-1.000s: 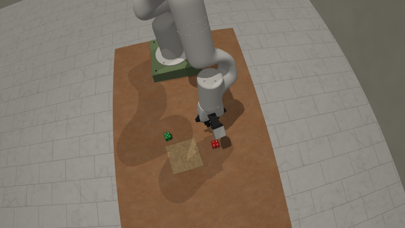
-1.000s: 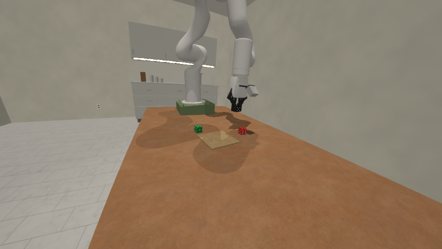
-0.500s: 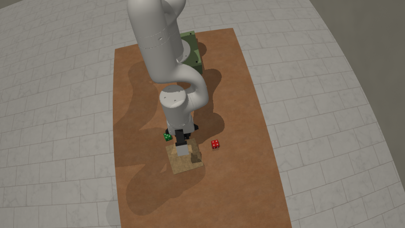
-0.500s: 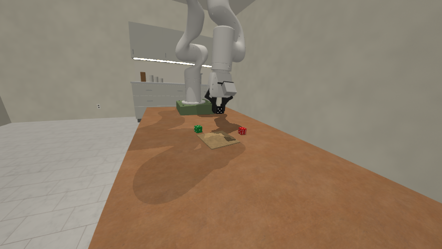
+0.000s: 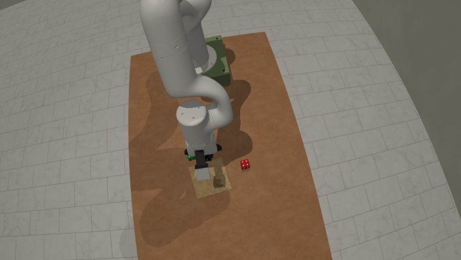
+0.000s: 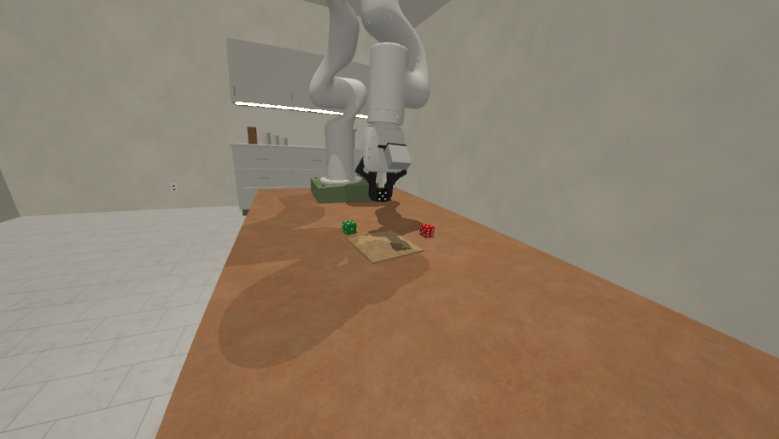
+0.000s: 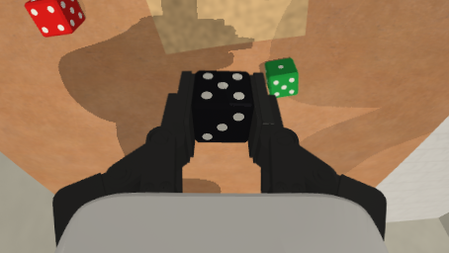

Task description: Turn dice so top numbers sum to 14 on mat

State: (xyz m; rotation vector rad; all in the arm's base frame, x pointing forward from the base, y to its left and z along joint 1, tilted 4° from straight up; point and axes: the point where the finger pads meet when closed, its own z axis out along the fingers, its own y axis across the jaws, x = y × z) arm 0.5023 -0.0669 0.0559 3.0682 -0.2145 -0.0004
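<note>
Right now my hand is 4 cm short of the tan square mat, 1 cm to the left of it and 12 cm above it. The rest, counted from my hand: black die: 1 cm below; then green die: 6 cm behind, 6 cm to the right, 11 cm below; then red die: 3 cm ahead, 14 cm to the left, 11 cm below.
</note>
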